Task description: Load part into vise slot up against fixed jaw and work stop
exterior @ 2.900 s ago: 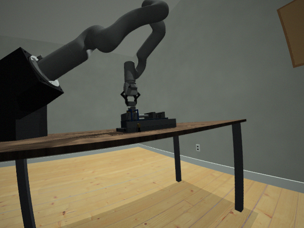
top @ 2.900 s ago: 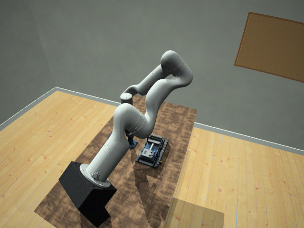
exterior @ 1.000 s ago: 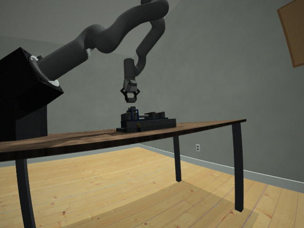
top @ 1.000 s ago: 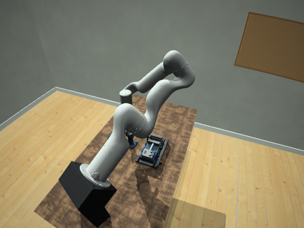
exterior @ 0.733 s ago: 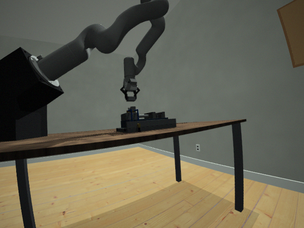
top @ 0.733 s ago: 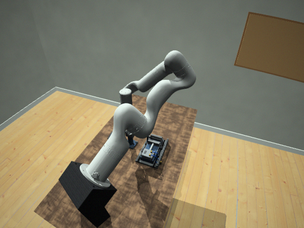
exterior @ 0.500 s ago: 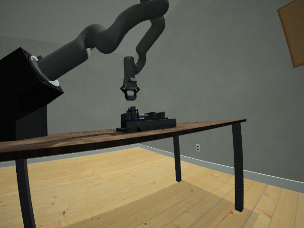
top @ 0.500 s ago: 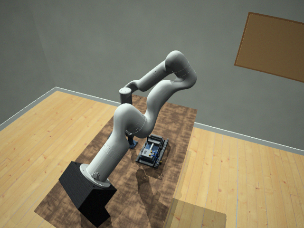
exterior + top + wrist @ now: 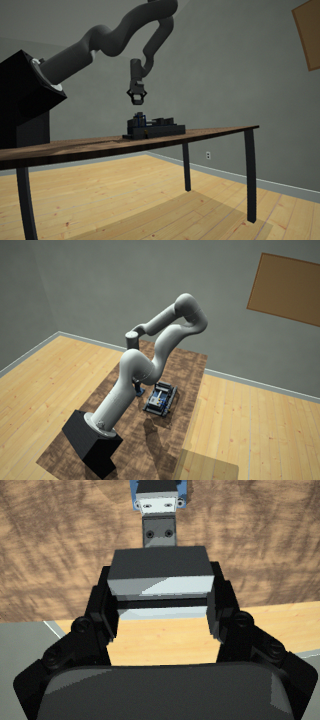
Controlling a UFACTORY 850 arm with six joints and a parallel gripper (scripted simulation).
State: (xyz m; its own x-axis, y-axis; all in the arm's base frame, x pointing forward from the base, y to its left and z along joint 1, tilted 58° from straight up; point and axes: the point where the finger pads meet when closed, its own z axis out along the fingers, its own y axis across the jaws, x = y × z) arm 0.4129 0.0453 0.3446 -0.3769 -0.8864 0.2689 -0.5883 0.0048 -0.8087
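Right now the moving jaw is 200 mm to the right of my hand, 170 mm below it and 80 mm behind it. The rest, counted from my hand: work stop (170 mm to the right, 160 mm below, 20 mm behind); then V-block post (190 mm below); then part (10 mm below).
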